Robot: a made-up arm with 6 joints.
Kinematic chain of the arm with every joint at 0, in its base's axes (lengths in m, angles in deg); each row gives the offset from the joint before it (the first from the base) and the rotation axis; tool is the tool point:
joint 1: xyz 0 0 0.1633 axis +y
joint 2: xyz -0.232 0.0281 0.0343 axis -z
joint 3: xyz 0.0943 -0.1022 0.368 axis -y
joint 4: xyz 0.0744 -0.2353 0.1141 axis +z
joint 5: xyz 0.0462 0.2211 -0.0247 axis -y
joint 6: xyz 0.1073 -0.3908 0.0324 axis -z
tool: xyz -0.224 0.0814 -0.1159
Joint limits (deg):
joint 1: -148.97..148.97
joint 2: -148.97..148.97
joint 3: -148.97..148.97
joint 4: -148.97..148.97
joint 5: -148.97..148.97
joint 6: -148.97..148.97
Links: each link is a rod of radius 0.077 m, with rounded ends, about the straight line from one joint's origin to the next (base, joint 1, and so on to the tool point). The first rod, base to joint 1, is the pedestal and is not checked.
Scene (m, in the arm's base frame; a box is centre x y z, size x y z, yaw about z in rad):
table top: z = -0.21
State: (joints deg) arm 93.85 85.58 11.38 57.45 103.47 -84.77
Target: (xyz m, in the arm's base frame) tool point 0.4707 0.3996 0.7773
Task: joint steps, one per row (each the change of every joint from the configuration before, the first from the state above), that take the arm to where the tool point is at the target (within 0.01 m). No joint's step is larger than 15 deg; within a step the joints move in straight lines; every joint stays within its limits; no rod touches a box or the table.
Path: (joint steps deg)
1: 3.70 12.68 -11.37 -8.15 -5.86 7.07
2: 3.70 12.68 -11.38 -8.14 -5.86 7.06
3: 3.70 12.67 -11.37 -8.15 -5.86 7.07
4: 3.71 12.68 -11.37 -8.14 -5.86 7.07
5: 3.70 12.68 -11.37 -8.15 -5.86 7.07

